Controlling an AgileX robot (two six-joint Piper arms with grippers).
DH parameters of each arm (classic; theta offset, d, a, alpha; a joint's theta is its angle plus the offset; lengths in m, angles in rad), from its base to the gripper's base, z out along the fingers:
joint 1: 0 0.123 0 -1.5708
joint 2: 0.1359 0 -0.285 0
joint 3: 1.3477 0 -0.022 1.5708
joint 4: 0 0.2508 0 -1.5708
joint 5: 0 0 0.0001 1.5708
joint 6: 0 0.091 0 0
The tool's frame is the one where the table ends.
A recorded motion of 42 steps. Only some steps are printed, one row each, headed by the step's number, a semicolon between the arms.
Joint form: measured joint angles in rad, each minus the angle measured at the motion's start. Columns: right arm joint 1, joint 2, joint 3, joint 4, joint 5, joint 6; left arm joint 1, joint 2, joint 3, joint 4, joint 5, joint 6.
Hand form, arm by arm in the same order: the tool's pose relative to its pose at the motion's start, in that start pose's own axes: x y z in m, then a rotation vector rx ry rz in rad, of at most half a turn. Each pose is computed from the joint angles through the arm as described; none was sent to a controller.
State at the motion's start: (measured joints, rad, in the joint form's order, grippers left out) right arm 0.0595 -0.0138 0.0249 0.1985 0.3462 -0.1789; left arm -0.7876 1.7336 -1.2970 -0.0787 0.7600 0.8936
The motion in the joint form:
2: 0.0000 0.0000 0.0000 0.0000 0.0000 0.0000; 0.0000 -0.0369 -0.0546 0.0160 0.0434 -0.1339
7: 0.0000 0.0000 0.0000 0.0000 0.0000 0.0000; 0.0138 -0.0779 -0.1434 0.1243 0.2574 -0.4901
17: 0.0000 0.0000 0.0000 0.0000 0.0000 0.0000; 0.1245 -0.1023 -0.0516 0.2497 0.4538 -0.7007
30: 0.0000 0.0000 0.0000 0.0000 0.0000 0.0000; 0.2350 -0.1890 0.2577 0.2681 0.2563 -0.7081
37: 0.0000 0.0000 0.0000 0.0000 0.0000 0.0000; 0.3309 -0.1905 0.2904 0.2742 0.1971 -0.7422
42: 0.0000 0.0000 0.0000 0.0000 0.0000 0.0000; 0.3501 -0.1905 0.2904 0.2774 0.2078 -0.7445
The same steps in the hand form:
2: 0.0000 0.0000 0.0000 0.0000 0.0000 0.0000; -0.0078 0.0078 -0.0251 -0.0398 -0.0275 -0.1180
7: 0.0000 0.0000 0.0000 0.0000 0.0000 0.0000; -0.0006 0.0156 -0.0608 -0.0583 0.0890 -0.4214
17: 0.0000 0.0000 0.0000 0.0000 0.0000 0.0000; 0.0609 0.0161 -0.0599 -0.0589 0.3967 -0.6789
30: 0.0000 0.0000 0.0000 0.0000 0.0000 0.0000; 0.1234 -0.0129 -0.0359 -0.0654 0.4391 -0.7502
37: 0.0000 0.0000 0.0000 0.0000 0.0000 0.0000; 0.1499 -0.0044 -0.0352 -0.1118 0.4357 -0.8631
42: 0.0000 0.0000 0.0000 0.0000 0.0000 0.0000; 0.1555 -0.0031 -0.0367 -0.1128 0.4505 -0.8825

